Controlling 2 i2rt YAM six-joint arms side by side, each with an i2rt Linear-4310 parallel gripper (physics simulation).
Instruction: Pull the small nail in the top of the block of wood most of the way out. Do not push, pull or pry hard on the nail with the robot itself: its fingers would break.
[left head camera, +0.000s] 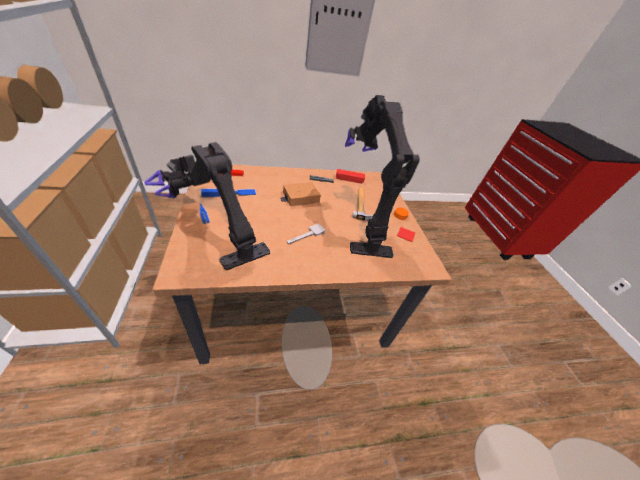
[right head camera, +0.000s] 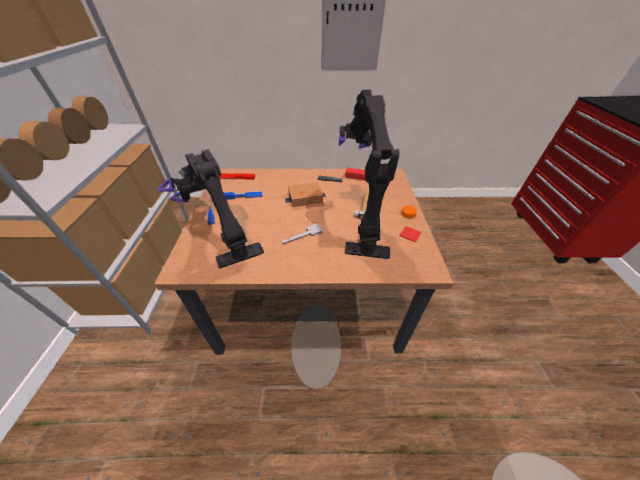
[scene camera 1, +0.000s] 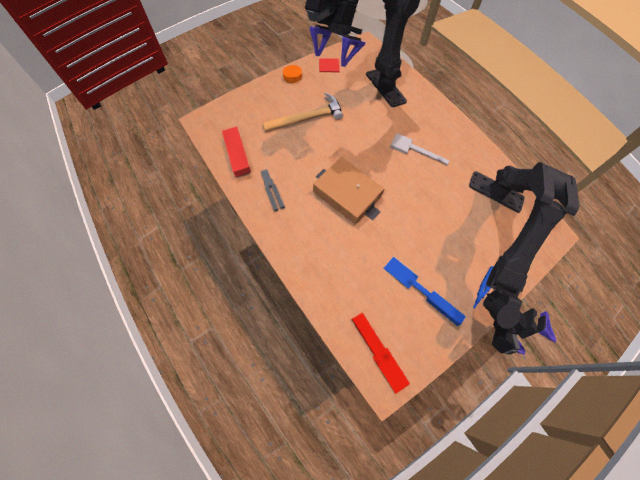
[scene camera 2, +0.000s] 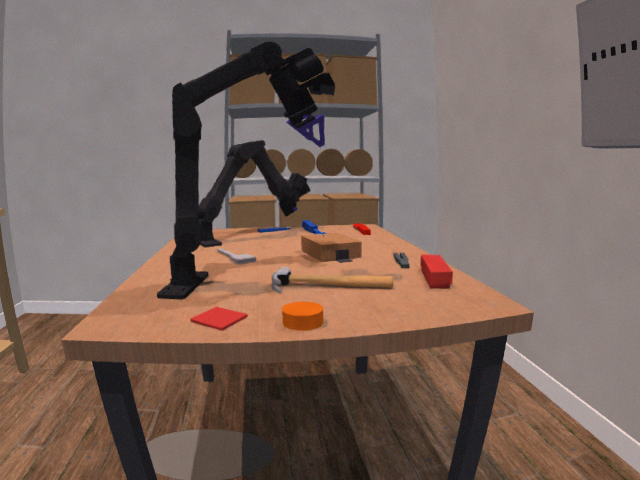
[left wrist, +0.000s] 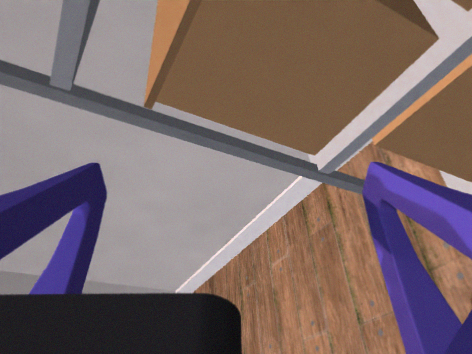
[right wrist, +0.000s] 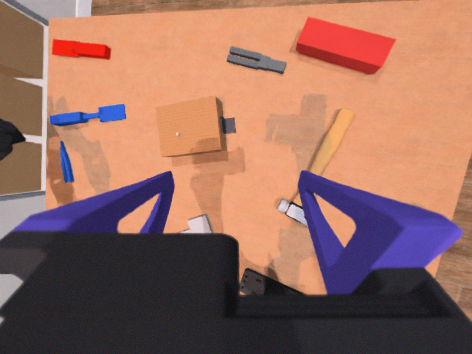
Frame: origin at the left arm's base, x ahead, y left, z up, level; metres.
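Seen in the pictures: left gripper, fingertip midpoint: (left head camera: 149, 188) (right head camera: 164, 194) (scene camera 1: 539, 347) (scene camera 2: 279, 201) (left wrist: 234, 177); right gripper, fingertip midpoint: (left head camera: 354, 148) (right head camera: 349, 146) (scene camera 1: 329, 61) (scene camera 2: 316, 142) (right wrist: 236, 177); left arm's base, origin of the base link: (left head camera: 245, 256) (right head camera: 240, 255) (scene camera 1: 496, 192) (scene camera 2: 205, 242); right arm's base, origin of the base link: (left head camera: 371, 250) (right head camera: 367, 250) (scene camera 1: 385, 87) (scene camera 2: 184, 285) (right wrist: 276, 293).
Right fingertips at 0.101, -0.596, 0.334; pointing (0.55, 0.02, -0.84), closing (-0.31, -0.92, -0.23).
Offsets run from my right fingertips to a thing's middle, as dx, dy, dz. "pt": to the spot under its first point.
The wood block @(+0.158, +0.155, -0.304) (left head camera: 305, 195) (right head camera: 309, 196) (scene camera 1: 343, 190) (scene camera 2: 325, 249) (right wrist: 192, 125) lies near the middle of the table, between dark brackets. The small nail @(+0.149, +0.180, -0.286) (scene camera 1: 357, 186) (right wrist: 178, 134) shows as a pale dot in its top. The claw hammer @(-0.051, -0.128, -0.320) (scene camera 1: 299, 118) (scene camera 2: 341, 281) (right wrist: 332, 142) lies flat, its wooden handle and metal head both in view in scene camera 1. My right gripper (left head camera: 359, 144) (scene camera 1: 329, 57) (right wrist: 236, 177) is open and empty, high above the table, pointing down. My left gripper (left head camera: 158, 184) (left wrist: 234, 177) is open and empty, out past the table's edge beside the shelving.
Grey pliers @(+0.258, -0.058, -0.328) (scene camera 1: 272, 191) and a red box @(+0.196, -0.232, -0.314) (scene camera 1: 236, 151) lie near the far edge. A grey spatula-like tool @(-0.108, +0.303, -0.328) (scene camera 1: 419, 150), a blue tool @(+0.335, +0.486, -0.322) (scene camera 1: 423, 291), a red tool @(+0.543, +0.442, -0.325) (scene camera 1: 381, 353), an orange disc @(-0.216, -0.260, -0.321) (scene camera 1: 292, 73) and a red square @(pt -0.337, -0.161, -0.328) (scene camera 1: 329, 65) also lie on the table.
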